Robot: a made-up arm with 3 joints. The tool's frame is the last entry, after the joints.
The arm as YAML. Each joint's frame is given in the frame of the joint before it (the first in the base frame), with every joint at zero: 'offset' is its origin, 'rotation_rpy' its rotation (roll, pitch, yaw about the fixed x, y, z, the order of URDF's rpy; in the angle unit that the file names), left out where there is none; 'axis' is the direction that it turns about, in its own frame. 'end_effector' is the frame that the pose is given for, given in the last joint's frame.
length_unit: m
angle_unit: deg
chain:
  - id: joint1
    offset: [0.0, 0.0, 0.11]
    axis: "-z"
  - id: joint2
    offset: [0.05, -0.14, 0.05]
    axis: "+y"
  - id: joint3
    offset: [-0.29, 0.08, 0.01]
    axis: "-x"
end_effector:
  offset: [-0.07, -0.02, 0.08]
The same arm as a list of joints. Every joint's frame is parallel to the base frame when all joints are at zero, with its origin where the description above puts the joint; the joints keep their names.
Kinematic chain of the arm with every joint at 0, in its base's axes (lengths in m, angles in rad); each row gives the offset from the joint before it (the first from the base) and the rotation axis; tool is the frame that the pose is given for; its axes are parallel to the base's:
joint1: xyz 0.0000 0.0000 0.1100 axis -z
joint2: xyz 0.0500 -0.1400 0.0500 axis +y
joint3: xyz -0.2900 0.0800 0.0100 axis -x
tool: xyz -0.0700 -0.0200 0.0800

